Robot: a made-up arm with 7 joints.
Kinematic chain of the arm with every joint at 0, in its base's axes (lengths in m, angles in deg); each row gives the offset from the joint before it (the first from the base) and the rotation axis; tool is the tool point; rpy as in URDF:
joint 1: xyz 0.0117 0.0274 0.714 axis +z
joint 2: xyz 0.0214 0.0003 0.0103 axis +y
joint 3: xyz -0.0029 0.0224 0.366 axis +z
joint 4: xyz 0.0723 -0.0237 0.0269 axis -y
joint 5: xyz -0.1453 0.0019 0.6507 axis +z
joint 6: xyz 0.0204 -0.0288 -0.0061 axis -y
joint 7: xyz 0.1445 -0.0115 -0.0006 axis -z
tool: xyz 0.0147 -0.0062 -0.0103 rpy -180 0 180
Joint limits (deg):
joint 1: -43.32..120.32
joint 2: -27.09..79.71
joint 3: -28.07..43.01
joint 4: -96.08..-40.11
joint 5: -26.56..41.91
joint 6: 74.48..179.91
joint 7: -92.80..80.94
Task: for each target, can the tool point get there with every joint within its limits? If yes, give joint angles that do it. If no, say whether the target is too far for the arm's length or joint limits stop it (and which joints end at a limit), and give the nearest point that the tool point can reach.
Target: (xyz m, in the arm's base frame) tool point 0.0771 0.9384 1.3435
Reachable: yes | joints 74.88 5.94 15.14 -76.06 28.14 101.85 5.95
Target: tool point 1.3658 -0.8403 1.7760
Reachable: no: too far | nearest point 0.8844 -0.5233 1.3930 | short by 0.692 m
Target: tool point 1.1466 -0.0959 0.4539
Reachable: yes | joints -14.62 71.44 18.90 -50.75 21.22 88.53 62.81
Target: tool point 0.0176 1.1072 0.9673
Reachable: yes | joints 67.94 37.47 34.75 -78.30 -14.70 148.26 62.45
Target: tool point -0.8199 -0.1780 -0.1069
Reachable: no: joint limits stop it (at a limit: joint 1, joint 2, joint 3, joint 4, joint 6) | nearest point -0.7603 0.1525 0.1558 | short by 0.426 m
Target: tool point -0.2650 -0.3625 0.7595
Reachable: no: joint limits stop it (at a limit: joint 1, joint 3, joint 4, joint 5, joint 6, joint 7) | nearest point 0.1639 -0.7411 1.2088 | short by 0.727 m
